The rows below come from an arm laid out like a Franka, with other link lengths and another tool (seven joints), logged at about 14 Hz.
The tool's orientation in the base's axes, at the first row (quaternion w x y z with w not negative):
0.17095, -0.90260, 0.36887, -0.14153
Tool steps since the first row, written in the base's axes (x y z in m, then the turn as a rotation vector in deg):
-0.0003, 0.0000, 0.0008, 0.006, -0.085, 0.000
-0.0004, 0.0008, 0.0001, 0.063, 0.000, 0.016
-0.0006, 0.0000, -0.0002, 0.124, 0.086, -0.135
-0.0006, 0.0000, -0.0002, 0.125, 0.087, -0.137
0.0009, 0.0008, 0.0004, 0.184, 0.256, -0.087
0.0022, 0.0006, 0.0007, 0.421, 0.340, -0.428
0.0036, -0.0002, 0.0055, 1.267, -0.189, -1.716
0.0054, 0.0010, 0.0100, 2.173, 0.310, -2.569
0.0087, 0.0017, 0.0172, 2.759, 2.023, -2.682
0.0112, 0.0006, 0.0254, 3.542, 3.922, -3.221
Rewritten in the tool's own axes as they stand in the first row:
-0.0001, -0.0001, -0.0008, 0.065, 0.053, -0.015
-0.0008, -0.0003, -0.0001, 0.045, -0.046, 0.010
-0.0004, 0.0005, 0.0000, 0.006, -0.078, 0.187
-0.0004, 0.0005, 0.0000, 0.006, -0.079, 0.189
0.0001, -0.0013, 0.0001, -0.068, -0.249, 0.201
0.0012, -0.0020, 0.0003, -0.009, -0.311, 0.616
0.0033, -0.0044, -0.0036, 0.784, 0.053, 1.992
0.0043, -0.0081, -0.0068, 0.941, -0.488, 3.208
0.0070, -0.0136, -0.0118, 0.106, -1.950, 3.884
0.0106, -0.0178, -0.0185, -0.782, -3.482, 5.056

